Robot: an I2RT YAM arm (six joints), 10 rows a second.
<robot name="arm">
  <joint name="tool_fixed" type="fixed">
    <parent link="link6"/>
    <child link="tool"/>
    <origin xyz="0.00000 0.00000 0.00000" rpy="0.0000 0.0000 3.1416"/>
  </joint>
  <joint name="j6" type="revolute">
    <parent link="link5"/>
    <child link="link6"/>
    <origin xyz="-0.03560 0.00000 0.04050" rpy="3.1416 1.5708 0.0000"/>
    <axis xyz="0 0 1"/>
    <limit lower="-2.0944" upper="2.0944"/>
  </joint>
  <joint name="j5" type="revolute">
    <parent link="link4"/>
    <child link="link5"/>
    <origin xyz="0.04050 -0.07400 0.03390" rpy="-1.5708 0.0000 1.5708"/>
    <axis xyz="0 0 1"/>
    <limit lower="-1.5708" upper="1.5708"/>
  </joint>
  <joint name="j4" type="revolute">
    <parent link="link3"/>
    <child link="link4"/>
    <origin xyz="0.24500 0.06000 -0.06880" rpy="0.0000 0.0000 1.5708"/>
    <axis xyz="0 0 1"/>
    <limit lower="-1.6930" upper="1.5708"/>
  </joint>
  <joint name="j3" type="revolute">
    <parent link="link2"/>
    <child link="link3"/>
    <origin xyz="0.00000 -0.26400 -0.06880" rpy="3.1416 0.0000 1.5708"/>
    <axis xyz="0 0 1"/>
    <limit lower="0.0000" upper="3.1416"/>
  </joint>
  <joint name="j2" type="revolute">
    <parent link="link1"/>
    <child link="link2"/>
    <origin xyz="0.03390 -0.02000 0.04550" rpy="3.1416 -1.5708 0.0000"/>
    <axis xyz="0 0 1"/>
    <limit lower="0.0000" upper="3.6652"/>
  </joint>
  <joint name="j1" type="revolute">
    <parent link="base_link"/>
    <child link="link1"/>
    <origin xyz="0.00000 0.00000 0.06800" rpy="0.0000 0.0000 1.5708"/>
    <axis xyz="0 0 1"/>
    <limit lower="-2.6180" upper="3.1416"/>
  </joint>
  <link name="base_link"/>
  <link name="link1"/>
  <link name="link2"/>
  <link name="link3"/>
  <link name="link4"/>
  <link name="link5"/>
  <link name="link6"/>
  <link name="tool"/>
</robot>
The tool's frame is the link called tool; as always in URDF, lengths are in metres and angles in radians.
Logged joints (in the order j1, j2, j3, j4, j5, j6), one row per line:
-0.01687 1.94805 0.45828 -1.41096 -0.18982 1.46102
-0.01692 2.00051 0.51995 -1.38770 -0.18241 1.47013
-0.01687 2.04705 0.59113 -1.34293 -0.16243 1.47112
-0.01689 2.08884 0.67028 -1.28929 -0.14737 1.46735
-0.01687 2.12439 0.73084 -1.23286 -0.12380 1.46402
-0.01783 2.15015 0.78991 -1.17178 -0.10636 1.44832
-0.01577 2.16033 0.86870 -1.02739 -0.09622 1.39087
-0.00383 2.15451 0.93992 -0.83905 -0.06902 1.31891
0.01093 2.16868 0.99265 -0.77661 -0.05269 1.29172
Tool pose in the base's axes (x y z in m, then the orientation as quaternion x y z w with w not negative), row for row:
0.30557 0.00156 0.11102 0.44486 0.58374 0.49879 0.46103
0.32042 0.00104 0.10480 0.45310 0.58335 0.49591 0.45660
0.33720 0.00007 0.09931 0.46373 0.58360 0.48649 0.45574
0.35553 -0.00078 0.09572 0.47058 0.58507 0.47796 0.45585
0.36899 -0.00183 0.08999 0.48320 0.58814 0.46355 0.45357
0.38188 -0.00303 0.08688 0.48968 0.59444 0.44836 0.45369
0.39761 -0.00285 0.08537 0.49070 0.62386 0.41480 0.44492
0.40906 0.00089 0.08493 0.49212 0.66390 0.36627 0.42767
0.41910 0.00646 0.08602 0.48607 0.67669 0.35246 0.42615
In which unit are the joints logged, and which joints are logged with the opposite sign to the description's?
The joints are logged in radians. Opposite sign: j4.
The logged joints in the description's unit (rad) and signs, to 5 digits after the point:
-0.01687 1.94805 0.45828 1.41096 -0.18982 1.46102
-0.01692 2.00051 0.51995 1.38770 -0.18241 1.47013
-0.01687 2.04705 0.59113 1.34293 -0.16243 1.47112
-0.01689 2.08884 0.67028 1.28929 -0.14737 1.46735
-0.01687 2.12439 0.73084 1.23286 -0.12380 1.46402
-0.01783 2.15015 0.78991 1.17178 -0.10636 1.44832
-0.01577 2.16033 0.86870 1.02739 -0.09622 1.39087
-0.00383 2.15451 0.93992 0.83905 -0.06902 1.31891
0.01093 2.16868 0.99265 0.77661 -0.05269 1.29172

